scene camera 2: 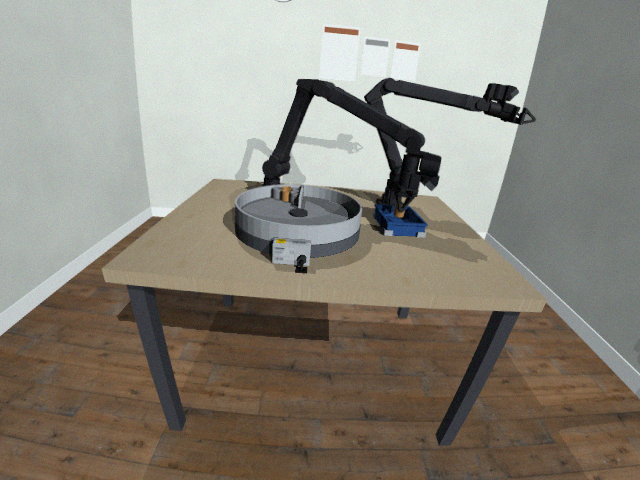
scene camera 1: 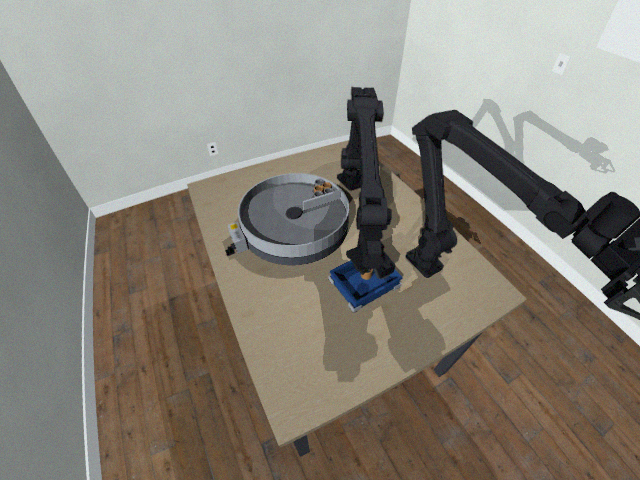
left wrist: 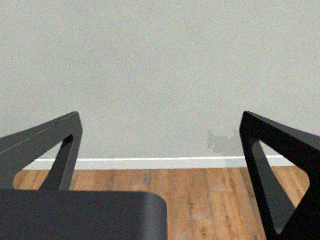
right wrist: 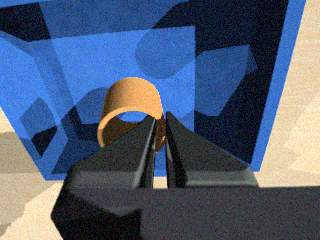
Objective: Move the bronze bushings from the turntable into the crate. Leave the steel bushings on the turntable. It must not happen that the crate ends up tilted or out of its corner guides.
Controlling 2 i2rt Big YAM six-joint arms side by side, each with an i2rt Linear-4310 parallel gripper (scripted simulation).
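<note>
You'd find a blue crate in the pictures, along with the left gripper and the right gripper.
</note>
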